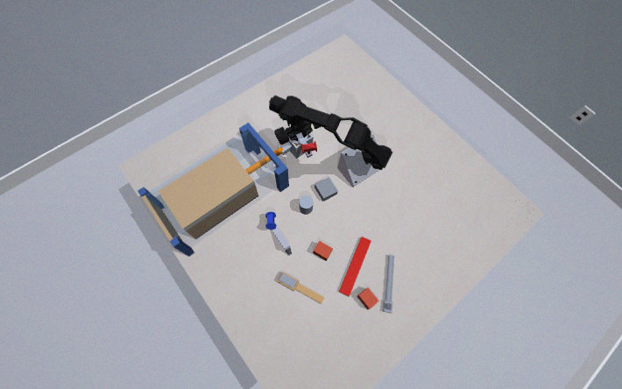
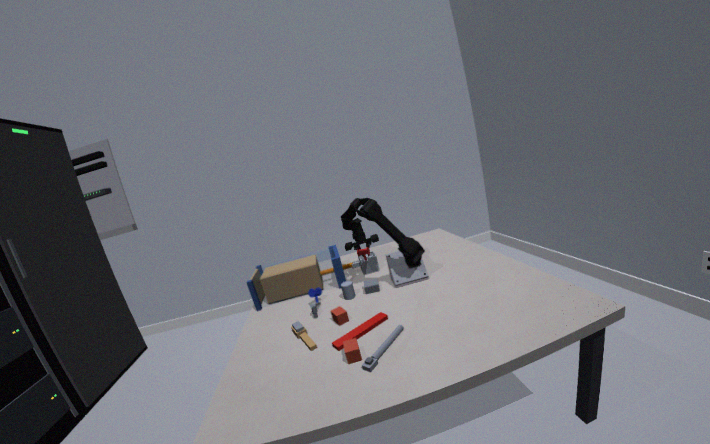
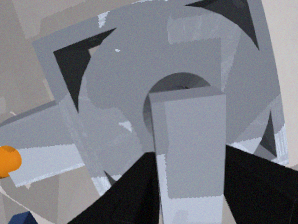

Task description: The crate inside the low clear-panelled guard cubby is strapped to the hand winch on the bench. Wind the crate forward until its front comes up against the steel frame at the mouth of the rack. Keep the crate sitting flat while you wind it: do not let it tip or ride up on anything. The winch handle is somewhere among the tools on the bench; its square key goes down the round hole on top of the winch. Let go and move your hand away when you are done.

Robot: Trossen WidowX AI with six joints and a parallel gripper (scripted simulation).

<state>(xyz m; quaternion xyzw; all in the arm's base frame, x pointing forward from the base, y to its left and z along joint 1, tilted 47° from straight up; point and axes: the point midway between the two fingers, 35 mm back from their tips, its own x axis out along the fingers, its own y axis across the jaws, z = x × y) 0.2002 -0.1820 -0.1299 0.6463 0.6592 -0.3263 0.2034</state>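
My gripper tip is now 4 cm to the right of the red-knobbed handle, 2 cm below it and 1 cm short of it. Round my gripper tip: red knob: 8 cm to the left, 4 cm above, 2 cm ahead; then blue frame: 16 cm ahead, 2 cm above, 1 cm to the right; then grey winch: 6 cm below, 3 cm to the right, 2 cm behind.
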